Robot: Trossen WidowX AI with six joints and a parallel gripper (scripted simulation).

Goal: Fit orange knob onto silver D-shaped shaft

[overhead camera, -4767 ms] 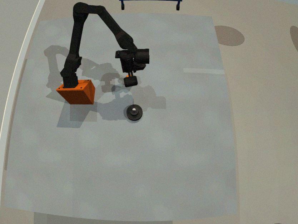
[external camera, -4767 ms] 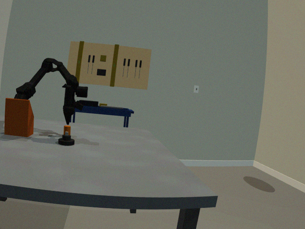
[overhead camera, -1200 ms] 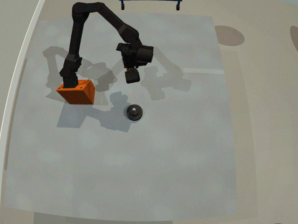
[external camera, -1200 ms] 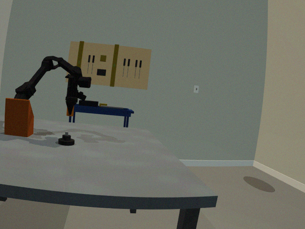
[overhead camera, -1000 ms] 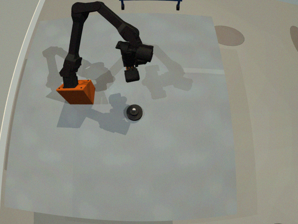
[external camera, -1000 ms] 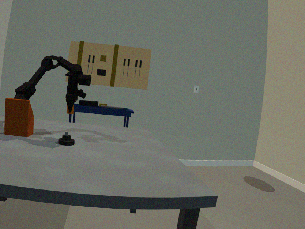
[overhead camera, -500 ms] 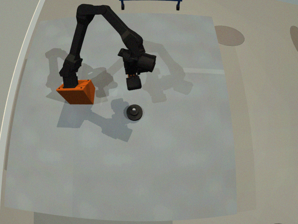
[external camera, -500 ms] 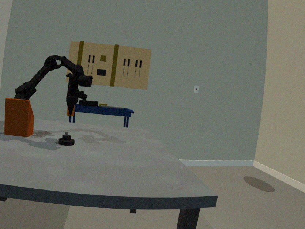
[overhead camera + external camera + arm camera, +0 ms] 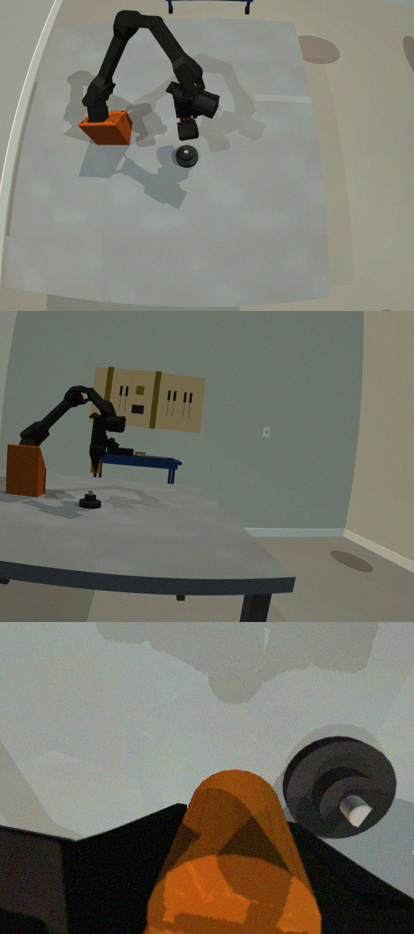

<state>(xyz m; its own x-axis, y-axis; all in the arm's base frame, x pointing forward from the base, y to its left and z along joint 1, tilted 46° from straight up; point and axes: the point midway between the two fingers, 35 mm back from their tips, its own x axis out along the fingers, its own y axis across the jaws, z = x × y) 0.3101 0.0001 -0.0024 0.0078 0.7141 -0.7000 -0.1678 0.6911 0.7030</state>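
Right now my gripper tip is 9 cm to the left of the round pedestal and 9 cm above it. From my gripper tip the other things lie so: orange knob 4 cm above.
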